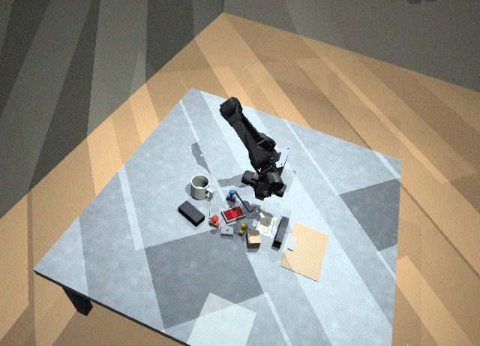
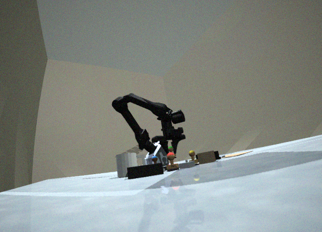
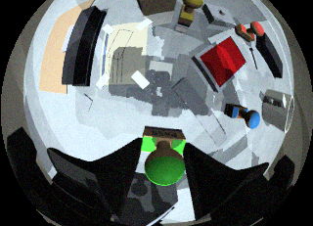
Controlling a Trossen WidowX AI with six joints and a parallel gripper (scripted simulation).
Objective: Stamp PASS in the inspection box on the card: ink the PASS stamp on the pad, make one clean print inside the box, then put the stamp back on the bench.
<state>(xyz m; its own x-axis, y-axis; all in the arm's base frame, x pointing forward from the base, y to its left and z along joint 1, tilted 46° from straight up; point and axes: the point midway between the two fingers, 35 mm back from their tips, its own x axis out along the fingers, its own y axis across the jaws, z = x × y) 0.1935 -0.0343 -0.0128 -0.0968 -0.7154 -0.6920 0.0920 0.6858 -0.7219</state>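
My gripper tip is 10 cm short of the red ink pad, 9 cm to the left of it and 6 cm above it. The rest, counted from my gripper tip: blue-knobbed stamp 12 cm to the right, 4 cm below, 2 cm ahead; then green-knobbed stamp right at my gripper tip; then cream card 10 cm ahead, 7 cm below, 6 cm to the left.
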